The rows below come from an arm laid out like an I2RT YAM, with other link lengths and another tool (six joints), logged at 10 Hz.
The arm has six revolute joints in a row. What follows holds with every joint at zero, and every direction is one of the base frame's.
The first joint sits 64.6 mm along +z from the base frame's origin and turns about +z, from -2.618 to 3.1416 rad.
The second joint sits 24.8 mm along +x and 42.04 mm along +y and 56.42 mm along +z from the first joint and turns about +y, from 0 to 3.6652 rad.
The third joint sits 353.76 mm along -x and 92.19 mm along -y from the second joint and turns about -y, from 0 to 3.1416 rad.
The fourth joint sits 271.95 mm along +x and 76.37 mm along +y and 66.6 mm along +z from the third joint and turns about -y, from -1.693 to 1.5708 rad.
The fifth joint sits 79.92 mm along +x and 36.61 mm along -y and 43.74 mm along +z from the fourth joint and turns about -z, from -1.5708 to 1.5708 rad.
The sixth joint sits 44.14 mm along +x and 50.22 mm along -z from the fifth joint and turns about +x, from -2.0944 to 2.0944 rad.
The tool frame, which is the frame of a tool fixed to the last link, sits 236 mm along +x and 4 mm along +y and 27 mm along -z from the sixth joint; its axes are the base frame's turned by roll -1.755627, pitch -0.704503 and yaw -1.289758 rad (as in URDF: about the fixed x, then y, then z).
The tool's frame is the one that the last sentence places.
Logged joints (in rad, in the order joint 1, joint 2, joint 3, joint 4, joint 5, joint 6), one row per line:
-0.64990, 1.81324, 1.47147, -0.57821, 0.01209, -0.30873
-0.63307, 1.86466, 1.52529, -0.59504, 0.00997, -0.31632
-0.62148, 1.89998, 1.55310, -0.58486, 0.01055, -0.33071
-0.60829, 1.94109, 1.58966, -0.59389, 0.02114, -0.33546
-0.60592, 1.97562, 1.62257, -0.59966, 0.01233, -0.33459
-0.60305, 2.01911, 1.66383, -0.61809, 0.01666, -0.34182
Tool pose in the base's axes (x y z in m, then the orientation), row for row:
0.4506, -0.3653, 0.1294, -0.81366, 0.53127, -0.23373, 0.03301
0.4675, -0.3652, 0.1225, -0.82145, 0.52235, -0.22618, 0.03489
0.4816, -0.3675, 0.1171, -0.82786, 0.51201, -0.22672, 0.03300
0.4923, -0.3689, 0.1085, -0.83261, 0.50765, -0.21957, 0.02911
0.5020, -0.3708, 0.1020, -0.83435, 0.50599, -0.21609, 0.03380
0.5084, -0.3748, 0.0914, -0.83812, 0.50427, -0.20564, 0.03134
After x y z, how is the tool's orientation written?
As a quaternion, x y z w.
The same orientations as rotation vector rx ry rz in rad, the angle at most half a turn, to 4 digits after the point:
-2.5038, 1.6348, -0.7192
-2.5249, 1.6055, -0.6952
-2.5475, 1.5756, -0.6977
-2.5683, 1.5659, -0.6773
-2.5662, 1.5563, -0.6646
-2.5818, 1.5534, -0.6335

